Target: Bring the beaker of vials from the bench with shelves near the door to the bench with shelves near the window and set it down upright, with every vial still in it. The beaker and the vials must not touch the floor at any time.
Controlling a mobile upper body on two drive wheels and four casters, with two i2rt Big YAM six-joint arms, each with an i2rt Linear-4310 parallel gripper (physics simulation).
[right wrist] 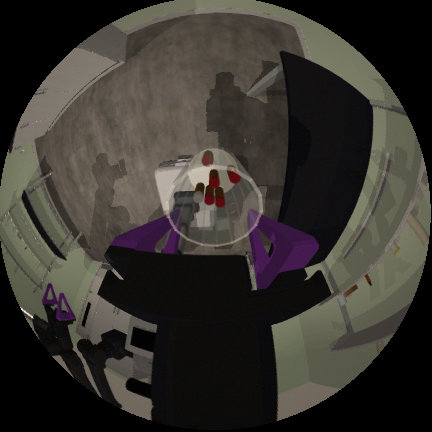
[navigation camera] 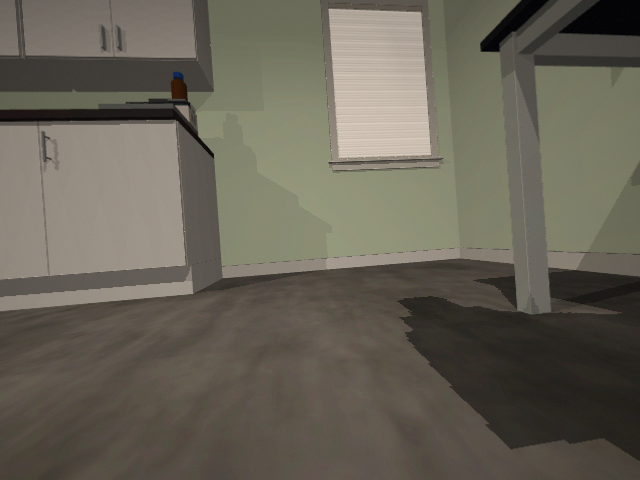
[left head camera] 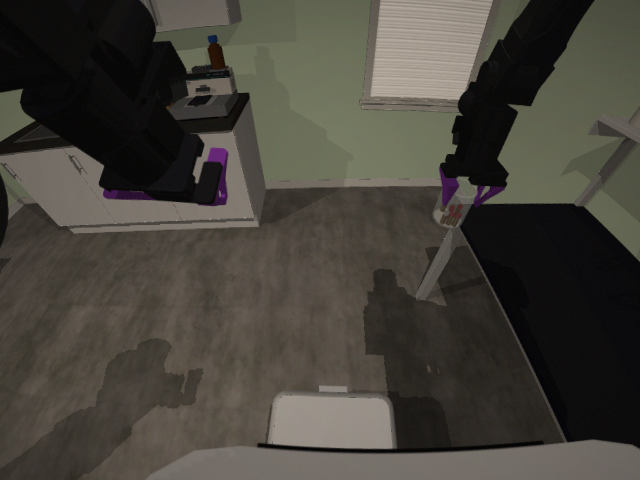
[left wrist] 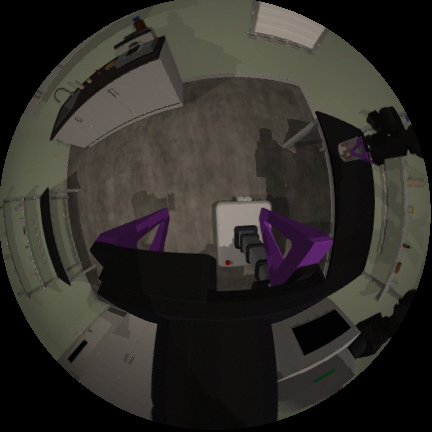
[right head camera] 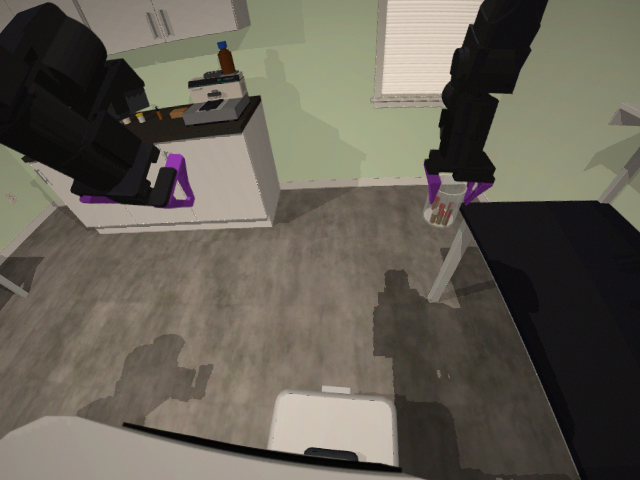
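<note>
My right gripper (left head camera: 461, 204) (right head camera: 449, 201) (right wrist: 213, 213) is shut on the clear beaker (left head camera: 466, 195) (right head camera: 453, 193) (left wrist: 347, 151) (right wrist: 240, 200), held near its rim and roughly upright. Several red-capped vials (left head camera: 453, 213) (right head camera: 442, 212) (right wrist: 215, 194) are inside. The beaker hangs in the air over the floor, beside the left edge of a black-topped bench (left head camera: 558, 268) (right head camera: 568, 268) (left wrist: 352, 210) (right wrist: 325, 140) with shelves. A window (left head camera: 423, 51) (right head camera: 429, 51) (left wrist: 287, 27) (navigation camera: 382, 82) is in the wall ahead. My left gripper (left head camera: 175, 196) (right head camera: 142, 198) (left wrist: 213, 212) is open and empty.
A white cabinet (left head camera: 245, 170) (right head camera: 227, 175) (left wrist: 145, 90) (navigation camera: 113, 196) with a dark counter stands ahead left, bearing a brown bottle (left head camera: 216, 55) (right head camera: 226, 60). Another black-topped bench (left wrist: 54, 240) (right wrist: 42, 225) with shelves stands at the far left. A bench leg (left head camera: 436, 266) (right head camera: 449, 263) (navigation camera: 527, 180) stands ahead right.
</note>
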